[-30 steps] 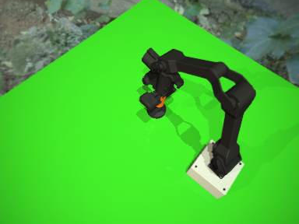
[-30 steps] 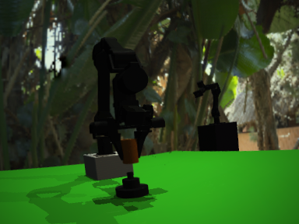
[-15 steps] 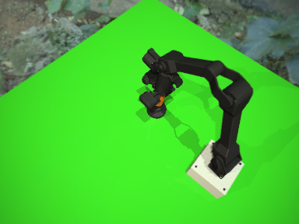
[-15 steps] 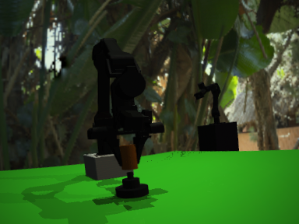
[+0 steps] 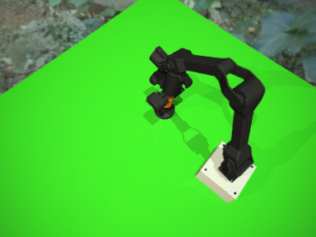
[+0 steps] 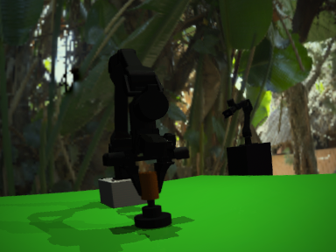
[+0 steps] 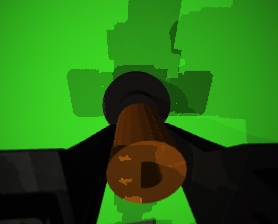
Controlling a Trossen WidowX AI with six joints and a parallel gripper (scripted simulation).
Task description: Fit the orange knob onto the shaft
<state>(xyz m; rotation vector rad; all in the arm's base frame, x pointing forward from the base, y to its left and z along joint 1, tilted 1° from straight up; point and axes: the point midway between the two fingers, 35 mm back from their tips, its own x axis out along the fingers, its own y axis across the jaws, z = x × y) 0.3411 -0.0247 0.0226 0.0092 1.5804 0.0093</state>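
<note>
The orange knob lies 2 cm above my gripper tip. Round my gripper tip: pedestal: 4 cm below.
</note>
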